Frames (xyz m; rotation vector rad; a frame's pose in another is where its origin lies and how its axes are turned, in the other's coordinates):
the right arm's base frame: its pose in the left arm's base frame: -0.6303 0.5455 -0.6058 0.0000 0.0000 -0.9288
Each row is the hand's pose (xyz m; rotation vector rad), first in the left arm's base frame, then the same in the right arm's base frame.
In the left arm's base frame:
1: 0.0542 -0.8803 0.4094 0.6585 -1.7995 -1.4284
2: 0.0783 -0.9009 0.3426 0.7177 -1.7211 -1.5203
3: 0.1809 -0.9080 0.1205 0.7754 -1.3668 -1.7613
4: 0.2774 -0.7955 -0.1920 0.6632 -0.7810 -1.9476
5: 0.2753 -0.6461 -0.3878 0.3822 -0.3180 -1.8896
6: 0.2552 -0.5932 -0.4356 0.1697 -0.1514 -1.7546
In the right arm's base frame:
1: 1.5518 -0.3055 1.0152 1.2704 -1.1968 -0.7786
2: 1.5827 -0.2986 0.9484 1.2776 -1.1011 -0.8538
3: 1.6499 -0.2207 0.7263 1.1621 -0.7787 -1.0143
4: 1.6175 -0.0760 0.4138 0.8318 -0.3540 -1.0941
5: 1.4966 0.0118 0.2180 0.4311 -0.1008 -0.9784
6: 1.4422 0.0274 0.1702 0.1980 -0.0535 -0.8295

